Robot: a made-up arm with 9 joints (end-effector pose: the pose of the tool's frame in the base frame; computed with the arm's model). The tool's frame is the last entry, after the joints.
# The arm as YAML. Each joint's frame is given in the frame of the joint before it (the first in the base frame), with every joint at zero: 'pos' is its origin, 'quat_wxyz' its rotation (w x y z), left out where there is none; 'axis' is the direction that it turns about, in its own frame. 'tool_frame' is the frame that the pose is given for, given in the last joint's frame.
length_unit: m
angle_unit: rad
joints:
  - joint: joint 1
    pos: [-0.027, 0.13, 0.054]
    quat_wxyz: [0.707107, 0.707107, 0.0, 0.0]
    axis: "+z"
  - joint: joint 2
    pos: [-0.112, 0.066, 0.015]
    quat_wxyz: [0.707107, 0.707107, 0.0, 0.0]
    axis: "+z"
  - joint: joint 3
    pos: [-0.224, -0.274, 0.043]
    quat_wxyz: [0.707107, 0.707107, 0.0, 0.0]
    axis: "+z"
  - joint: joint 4
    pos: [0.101, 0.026, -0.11]
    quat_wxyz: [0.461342, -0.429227, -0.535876, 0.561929]
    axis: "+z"
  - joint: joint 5
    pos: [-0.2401, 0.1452, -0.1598]
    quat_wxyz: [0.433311, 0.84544, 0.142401, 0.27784]
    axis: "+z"
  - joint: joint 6
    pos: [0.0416, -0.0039, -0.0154]
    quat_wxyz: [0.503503, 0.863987, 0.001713, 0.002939]
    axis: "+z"
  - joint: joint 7
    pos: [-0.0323, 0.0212, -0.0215]
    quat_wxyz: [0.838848, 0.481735, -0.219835, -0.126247]
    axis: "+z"
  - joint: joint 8
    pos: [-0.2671, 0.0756, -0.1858]
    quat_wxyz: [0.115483, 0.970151, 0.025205, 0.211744]
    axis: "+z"
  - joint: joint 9
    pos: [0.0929, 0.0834, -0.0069]
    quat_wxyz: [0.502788, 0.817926, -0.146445, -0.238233]
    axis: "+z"
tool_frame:
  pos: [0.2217, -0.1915, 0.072]
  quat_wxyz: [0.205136, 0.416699, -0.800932, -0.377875]
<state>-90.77 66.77 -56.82 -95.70 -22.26 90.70 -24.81 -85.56 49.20</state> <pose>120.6 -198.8 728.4 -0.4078 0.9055 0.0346 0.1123</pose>
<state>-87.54 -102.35 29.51 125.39 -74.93 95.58 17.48 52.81 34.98</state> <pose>-83.2 64.0 648.7 0.9323 0.1120 0.3279 0.1040</pose>
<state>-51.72 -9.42 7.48 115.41 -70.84 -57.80 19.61 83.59 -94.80</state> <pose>-138.6 135.7 -348.4 0.1206 0.2475 0.0489 0.9601</pose>
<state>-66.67 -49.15 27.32 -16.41 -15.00 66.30 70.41 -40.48 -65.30</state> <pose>-3.2 -76.1 320.9 0.0005 -0.8753 -0.4805 0.0536</pose>
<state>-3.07 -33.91 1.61 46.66 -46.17 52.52 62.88 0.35 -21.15</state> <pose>-377.1 144.0 413.7 -0.6440 0.6820 -0.1564 0.3094</pose>
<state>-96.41 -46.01 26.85 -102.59 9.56 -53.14 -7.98 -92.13 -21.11</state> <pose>-618.2 323.3 319.7 -0.0077 0.4344 -0.5315 0.7272</pose>
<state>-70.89 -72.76 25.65 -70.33 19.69 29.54 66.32 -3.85 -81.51</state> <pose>202.1 -27.2 185.2 -0.2445 -0.6384 0.0814 0.7253</pose>
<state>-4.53 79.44 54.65 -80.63 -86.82 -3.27 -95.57 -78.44 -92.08</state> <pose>-438.3 215.2 -135.2 -0.9387 0.2112 -0.1514 0.2265</pose>
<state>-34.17 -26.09 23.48 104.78 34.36 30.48 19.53 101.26 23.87</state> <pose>-653.9 619.5 92.7 0.5911 0.7959 -0.1256 0.0371</pose>
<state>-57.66 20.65 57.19 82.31 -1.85 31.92 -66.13 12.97 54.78</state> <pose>-123.0 273.7 -119.5 -0.7100 -0.0655 0.2741 0.6453</pose>
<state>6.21 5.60 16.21 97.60 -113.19 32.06 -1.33 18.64 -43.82</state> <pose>-359.8 440.5 237.3 -0.4052 0.7196 -0.5207 0.2166</pose>
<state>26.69 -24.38 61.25 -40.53 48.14 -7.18 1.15 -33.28 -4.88</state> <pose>29.5 -157.5 -464.1 -0.3132 -0.2393 -0.1332 0.9093</pose>
